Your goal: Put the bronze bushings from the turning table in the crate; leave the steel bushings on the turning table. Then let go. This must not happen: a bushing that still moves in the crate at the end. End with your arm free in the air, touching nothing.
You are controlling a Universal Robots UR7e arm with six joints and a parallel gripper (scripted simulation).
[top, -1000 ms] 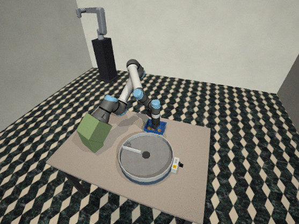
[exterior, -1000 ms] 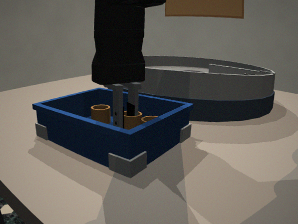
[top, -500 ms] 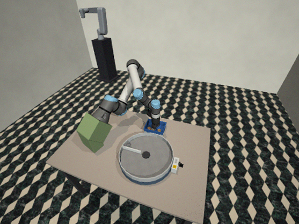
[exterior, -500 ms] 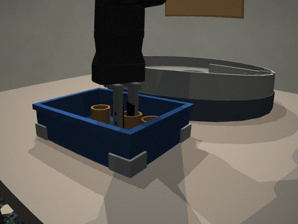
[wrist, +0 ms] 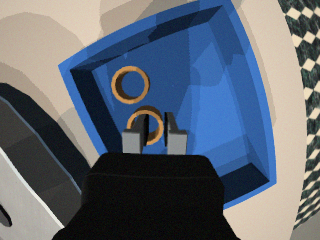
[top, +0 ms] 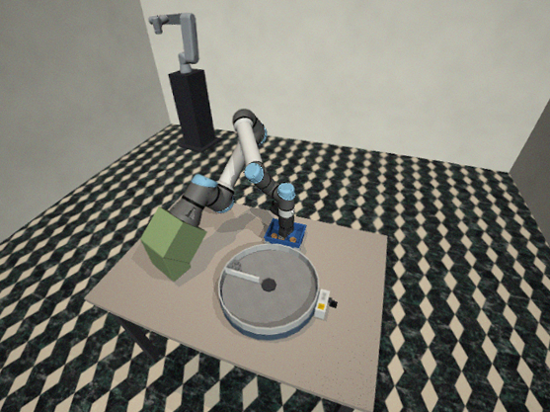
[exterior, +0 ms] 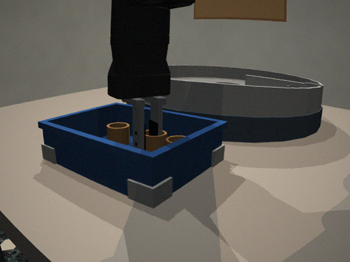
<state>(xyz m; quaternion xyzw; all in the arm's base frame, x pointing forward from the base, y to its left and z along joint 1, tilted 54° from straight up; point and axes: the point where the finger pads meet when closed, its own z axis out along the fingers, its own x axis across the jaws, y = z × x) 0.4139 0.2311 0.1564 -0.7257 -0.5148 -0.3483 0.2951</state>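
My hand is 10 mm short of the blue crate and 20 mm to the right of it. From my hand the other things lie so: turning table 90 mm ahead, 300 mm to the right, 20 mm above.
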